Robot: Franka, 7 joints.
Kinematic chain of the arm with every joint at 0, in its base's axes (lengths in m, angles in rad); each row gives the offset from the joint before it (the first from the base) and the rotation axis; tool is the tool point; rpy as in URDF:
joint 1: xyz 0 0 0.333 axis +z
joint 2: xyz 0 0 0 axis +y
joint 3: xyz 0 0 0.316 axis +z
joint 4: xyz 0.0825 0 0 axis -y
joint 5: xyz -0.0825 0 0.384 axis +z
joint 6: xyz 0 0 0 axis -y
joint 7: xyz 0.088 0 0 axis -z
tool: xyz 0 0 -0.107 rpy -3.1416 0 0
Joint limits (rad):
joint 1: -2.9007..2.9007
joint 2: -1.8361..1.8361
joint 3: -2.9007..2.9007
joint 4: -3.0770..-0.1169
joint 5: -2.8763..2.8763
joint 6: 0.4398..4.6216
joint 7: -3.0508..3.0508
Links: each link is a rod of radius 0.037 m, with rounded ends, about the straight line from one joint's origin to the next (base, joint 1, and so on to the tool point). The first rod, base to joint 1, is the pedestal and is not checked.
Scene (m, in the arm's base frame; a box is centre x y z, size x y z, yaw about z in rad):
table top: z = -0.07
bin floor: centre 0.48 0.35 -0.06 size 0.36 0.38 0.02 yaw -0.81
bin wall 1: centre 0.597 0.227 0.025 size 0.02 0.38 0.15 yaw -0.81
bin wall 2: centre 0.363 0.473 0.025 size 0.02 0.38 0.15 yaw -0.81
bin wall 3: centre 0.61 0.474 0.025 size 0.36 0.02 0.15 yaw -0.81
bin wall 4: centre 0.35 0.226 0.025 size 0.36 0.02 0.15 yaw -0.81
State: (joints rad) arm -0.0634 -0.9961 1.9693 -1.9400 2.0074 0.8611 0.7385
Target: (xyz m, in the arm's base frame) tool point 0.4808 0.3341 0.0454
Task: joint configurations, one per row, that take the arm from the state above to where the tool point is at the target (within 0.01 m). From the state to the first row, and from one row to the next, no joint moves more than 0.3 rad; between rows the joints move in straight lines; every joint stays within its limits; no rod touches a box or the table.
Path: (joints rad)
1: -0.3217 -1.0987 1.8814 -1.9726 2.0269 0.9507 0.7385
2: -0.5800 -1.2012 1.7935 -2.0052 2.0463 1.0403 0.7385
3: -0.8383 -1.3038 1.7056 -2.0378 2.0658 1.1299 0.7385
4: -1.0966 -1.4063 1.6177 -2.0705 2.0853 1.2195 0.7385
5: -1.3549 -1.5089 1.5298 -2.1031 2.1048 1.3090 0.7385
6: -1.4283 -1.5888 1.6947 -1.9856 2.1237 1.3385 0.7385
7: -1.5017 -1.6688 1.8596 -1.8682 2.1426 1.3680 0.7385

